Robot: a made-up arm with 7 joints. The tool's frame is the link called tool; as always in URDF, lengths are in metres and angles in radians. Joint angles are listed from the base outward.
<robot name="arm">
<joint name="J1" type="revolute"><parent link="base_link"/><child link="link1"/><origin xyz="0 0 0.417"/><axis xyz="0 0 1"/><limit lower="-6.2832" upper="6.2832"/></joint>
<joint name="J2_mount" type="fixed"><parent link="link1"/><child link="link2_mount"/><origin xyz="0 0 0"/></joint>
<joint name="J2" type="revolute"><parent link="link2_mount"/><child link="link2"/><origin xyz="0 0 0"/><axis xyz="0 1 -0.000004"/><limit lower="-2.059" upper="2.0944"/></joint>
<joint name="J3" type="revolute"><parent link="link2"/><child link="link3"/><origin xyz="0 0 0.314"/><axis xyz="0 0 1"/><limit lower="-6.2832" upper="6.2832"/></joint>
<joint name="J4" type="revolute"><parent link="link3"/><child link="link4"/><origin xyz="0.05 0 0"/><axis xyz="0 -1 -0.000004"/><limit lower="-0.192" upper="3.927"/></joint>
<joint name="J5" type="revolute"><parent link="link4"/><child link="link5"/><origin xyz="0.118 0 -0.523"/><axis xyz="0 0.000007 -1"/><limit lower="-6.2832" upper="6.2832"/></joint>
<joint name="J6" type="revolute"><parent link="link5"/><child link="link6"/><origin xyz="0 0 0"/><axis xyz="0 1 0.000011"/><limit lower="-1.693" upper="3.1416"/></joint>
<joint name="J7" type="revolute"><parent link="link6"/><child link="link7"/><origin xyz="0.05 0 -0.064"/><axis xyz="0 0.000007 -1"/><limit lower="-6.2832" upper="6.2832"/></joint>
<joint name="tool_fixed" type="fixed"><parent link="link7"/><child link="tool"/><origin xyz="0 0 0" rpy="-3.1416 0 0"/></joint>
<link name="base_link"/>
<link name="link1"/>
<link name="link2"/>
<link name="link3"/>
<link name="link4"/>
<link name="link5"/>
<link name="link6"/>
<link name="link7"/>
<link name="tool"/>
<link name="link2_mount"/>
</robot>
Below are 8 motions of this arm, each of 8 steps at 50 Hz.
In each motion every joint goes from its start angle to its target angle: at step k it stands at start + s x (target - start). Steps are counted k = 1, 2, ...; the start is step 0. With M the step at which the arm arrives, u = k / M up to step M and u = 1 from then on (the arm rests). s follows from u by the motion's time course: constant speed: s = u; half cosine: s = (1 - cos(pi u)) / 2; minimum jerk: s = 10 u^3 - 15 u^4 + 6 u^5.
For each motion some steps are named. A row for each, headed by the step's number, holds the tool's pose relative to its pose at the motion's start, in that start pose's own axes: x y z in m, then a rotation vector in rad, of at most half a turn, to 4 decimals.
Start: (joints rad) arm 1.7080 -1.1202 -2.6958 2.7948 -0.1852 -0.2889 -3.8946
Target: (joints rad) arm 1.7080 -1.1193 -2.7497 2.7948 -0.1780 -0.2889 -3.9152
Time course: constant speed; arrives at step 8
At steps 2, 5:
2: 0.0008 -0.0006 0.0000 0.0004 0.0012 -0.0169
5: 0.0019 -0.0016 -0.0001 0.0010 0.0031 -0.0422

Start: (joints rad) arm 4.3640 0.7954 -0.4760 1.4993 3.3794 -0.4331 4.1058
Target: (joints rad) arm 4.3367 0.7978 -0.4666 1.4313 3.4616 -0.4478 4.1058
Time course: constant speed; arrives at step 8
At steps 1, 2, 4, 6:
1: -0.0009 0.0046 0.0028 -0.0080 -0.0081 0.0127
2: -0.0018 0.0093 0.0056 -0.0159 -0.0162 0.0254
4: -0.0038 0.0186 0.0111 -0.0319 -0.0321 0.0509
6: -0.0058 0.0279 0.0163 -0.0478 -0.0479 0.0766

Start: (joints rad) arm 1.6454 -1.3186 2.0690 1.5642 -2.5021 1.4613 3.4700
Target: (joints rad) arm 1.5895 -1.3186 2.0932 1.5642 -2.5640 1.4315 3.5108
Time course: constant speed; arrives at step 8
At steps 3, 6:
3: -0.0072 0.0102 -0.0076 0.0026 -0.0304 0.0065
6: -0.0142 0.0203 -0.0154 0.0046 -0.0609 0.0133

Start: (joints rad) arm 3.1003 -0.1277 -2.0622 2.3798 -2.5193 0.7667 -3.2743
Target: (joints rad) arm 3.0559 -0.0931 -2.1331 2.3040 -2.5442 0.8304 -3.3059
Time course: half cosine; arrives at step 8
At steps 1, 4, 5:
1: -0.0003 0.0012 -0.0001 0.0009 0.0022 -0.0068
4: -0.0038 0.0160 -0.0007 0.0116 0.0293 -0.0892
5: -0.0047 0.0225 -0.0008 0.0160 0.0408 -0.1232

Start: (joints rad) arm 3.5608 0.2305 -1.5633 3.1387 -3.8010 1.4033 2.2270
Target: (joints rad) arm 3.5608 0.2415 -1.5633 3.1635 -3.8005 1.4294 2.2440
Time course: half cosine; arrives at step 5
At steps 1, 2, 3, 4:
1: 0.0004 0.0007 0.0017 -0.0041 0.0029 0.0010
2: 0.0016 0.0027 0.0061 -0.0146 0.0107 0.0037
3: 0.0031 0.0051 0.0115 -0.0277 0.0203 0.0070
4: 0.0043 0.0071 0.0159 -0.0382 0.0281 0.0097

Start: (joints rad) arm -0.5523 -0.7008 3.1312 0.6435 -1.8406 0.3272 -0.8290
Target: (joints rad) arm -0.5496 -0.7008 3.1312 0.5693 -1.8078 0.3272 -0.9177
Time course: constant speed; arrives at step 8
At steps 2, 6, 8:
2: 0.0102 -0.0044 0.0008 0.0093 0.0177 -0.0208
6: 0.0305 -0.0134 0.0019 0.0273 0.0533 -0.0624
8: 0.0406 -0.0181 0.0022 0.0359 0.0714 -0.0833

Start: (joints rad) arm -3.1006 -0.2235 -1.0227 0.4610 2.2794 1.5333 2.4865
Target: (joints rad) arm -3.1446 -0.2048 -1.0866 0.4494 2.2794 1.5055 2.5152
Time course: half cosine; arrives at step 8
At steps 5, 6, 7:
5: -0.0164 0.0130 -0.0294 -0.0129 -0.0842 -0.0003
6: -0.0199 0.0160 -0.0365 -0.0163 -0.1040 -0.0002
7: -0.0222 0.0179 -0.0412 -0.0187 -0.1171 0.0000

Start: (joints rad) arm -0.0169 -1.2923 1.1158 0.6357 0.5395 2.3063 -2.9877
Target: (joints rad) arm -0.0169 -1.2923 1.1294 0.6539 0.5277 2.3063 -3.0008
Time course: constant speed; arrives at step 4
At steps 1, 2, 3, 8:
1: 0.0014 0.0019 -0.0007 0.0064 -0.0039 -0.0025
2: 0.0027 0.0038 -0.0014 0.0129 -0.0078 -0.0050
3: 0.0041 0.0057 -0.0021 0.0193 -0.0116 -0.0075
8: 0.0055 0.0076 -0.0027 0.0258 -0.0155 -0.0100

